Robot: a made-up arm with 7 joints.
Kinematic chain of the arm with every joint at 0, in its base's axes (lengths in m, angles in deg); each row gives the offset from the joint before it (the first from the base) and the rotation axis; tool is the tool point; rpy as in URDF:
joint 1: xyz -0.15 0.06 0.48 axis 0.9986 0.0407 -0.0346
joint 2: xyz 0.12 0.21 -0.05 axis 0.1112 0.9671 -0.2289
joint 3: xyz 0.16 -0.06 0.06 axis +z
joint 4: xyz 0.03 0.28 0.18 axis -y
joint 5: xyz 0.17 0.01 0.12 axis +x
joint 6: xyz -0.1 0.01 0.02 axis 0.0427 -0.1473 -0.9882
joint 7: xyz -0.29 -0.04 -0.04 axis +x
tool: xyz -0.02 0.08 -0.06 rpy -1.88 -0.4 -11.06
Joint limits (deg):
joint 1: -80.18..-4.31
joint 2: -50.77..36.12
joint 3: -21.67..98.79
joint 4: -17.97..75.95
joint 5: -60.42..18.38
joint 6: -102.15..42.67
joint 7: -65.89..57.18
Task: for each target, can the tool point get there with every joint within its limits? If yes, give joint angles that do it. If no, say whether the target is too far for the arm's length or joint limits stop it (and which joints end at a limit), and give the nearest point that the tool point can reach.
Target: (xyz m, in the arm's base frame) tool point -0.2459 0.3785 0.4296
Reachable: yes | joints -40.78 10.91 53.44 -4.90 -34.46 30.31 -0.51
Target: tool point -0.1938 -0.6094 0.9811
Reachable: no: joint limits stop it (at a limit: joint 1, joint 3, joint 4, joint 5, joint 7) | nearest point -0.1432 -0.1400 0.8491 | short by 0.490 m
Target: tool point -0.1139 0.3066 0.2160
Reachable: yes | joints -58.35 9.91 16.93 50.99 -32.12 -11.59 19.18
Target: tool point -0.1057 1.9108 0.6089
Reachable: no: too far | nearest point -0.0775 0.9157 0.5376 | short by 0.998 m
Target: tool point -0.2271 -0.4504 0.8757
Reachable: no: joint limits stop it (at a limit: joint 1, joint 3, joint 4, joint 5, joint 7) | nearest point -0.2051 -0.1451 0.8062 | short by 0.314 m
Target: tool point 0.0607 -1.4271 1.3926
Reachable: no: too far | nearest point 0.0926 -0.1759 0.8225 | short by 1.375 m
